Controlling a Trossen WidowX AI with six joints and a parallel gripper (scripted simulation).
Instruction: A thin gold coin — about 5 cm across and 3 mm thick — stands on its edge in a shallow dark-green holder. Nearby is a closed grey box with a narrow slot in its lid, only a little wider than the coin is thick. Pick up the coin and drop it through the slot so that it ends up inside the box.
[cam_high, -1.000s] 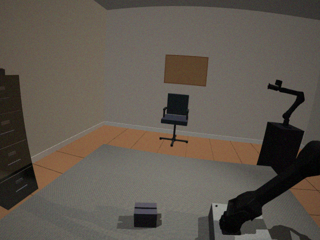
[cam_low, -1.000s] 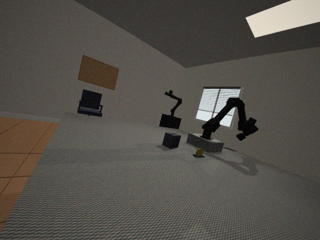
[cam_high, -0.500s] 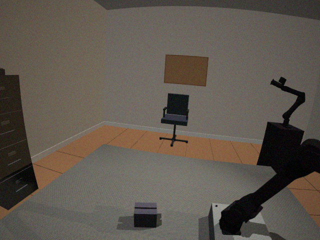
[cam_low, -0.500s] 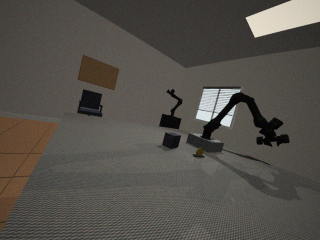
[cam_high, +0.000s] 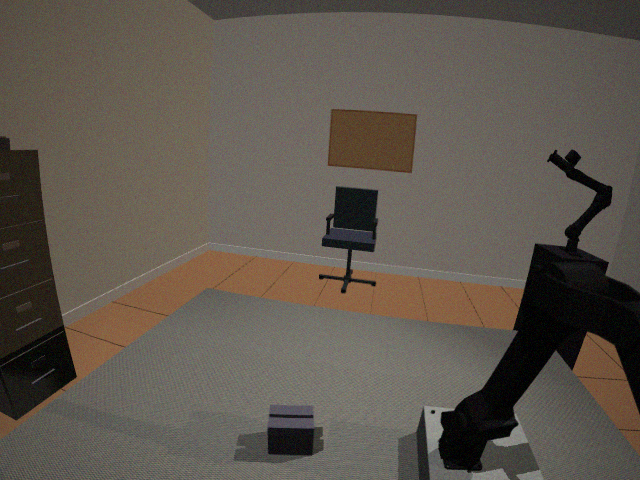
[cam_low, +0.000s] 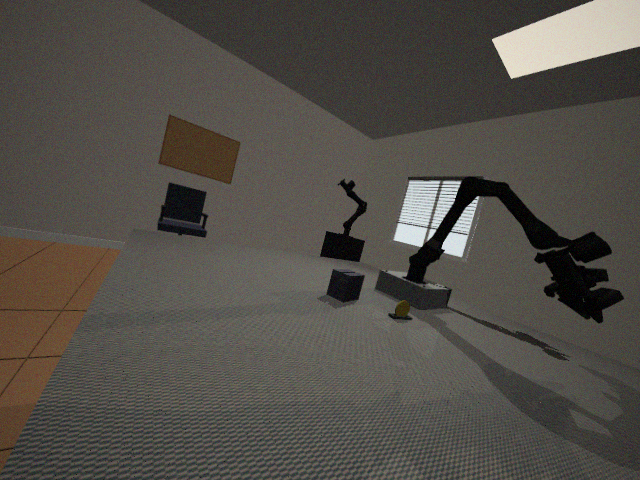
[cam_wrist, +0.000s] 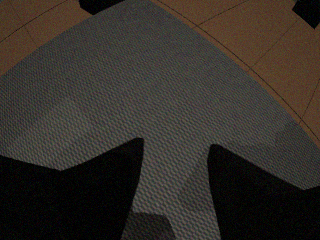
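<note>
My gripper tip is 370 mm short of the gold coin, 360 mm to the left of it and 100 mm above it.
</note>
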